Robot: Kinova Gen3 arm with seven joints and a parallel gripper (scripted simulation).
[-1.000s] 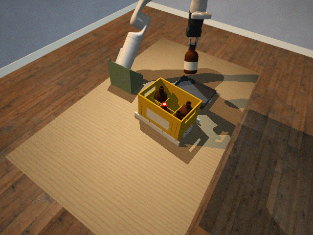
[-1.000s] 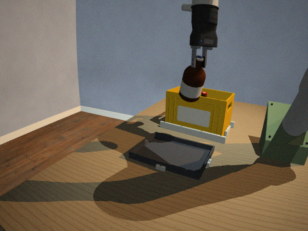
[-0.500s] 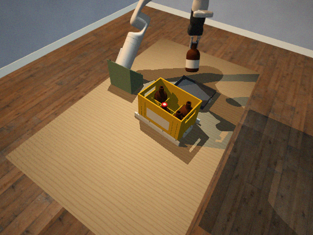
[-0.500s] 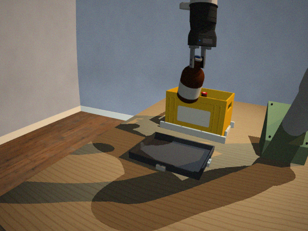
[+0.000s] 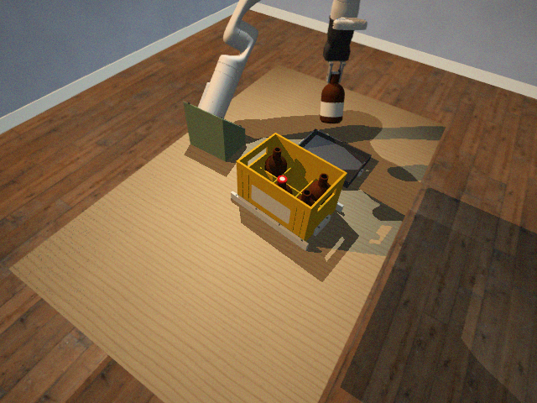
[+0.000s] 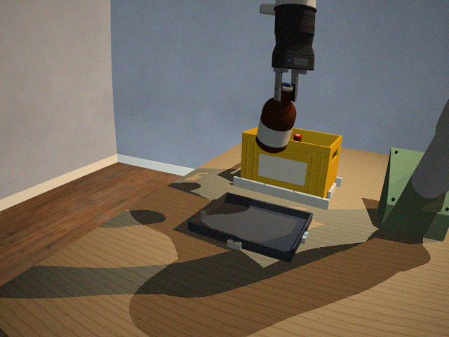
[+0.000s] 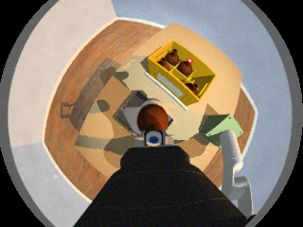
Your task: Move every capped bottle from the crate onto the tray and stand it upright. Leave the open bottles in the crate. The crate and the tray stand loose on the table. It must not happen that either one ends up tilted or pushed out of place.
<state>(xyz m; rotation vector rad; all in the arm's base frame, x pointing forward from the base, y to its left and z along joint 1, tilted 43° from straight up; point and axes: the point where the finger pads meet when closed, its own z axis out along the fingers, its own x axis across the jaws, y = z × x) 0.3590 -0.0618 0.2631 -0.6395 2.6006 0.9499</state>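
Right now the white-label bottle is 20 mm ahead of my hand, 30 mm to the right of it and 50 mm below it. From my hand the other things lie so: yellow crate (10 mm behind, 300 mm to the right, 240 mm below); dark tray (50 mm ahead, 10 mm to the right, 310 mm below).
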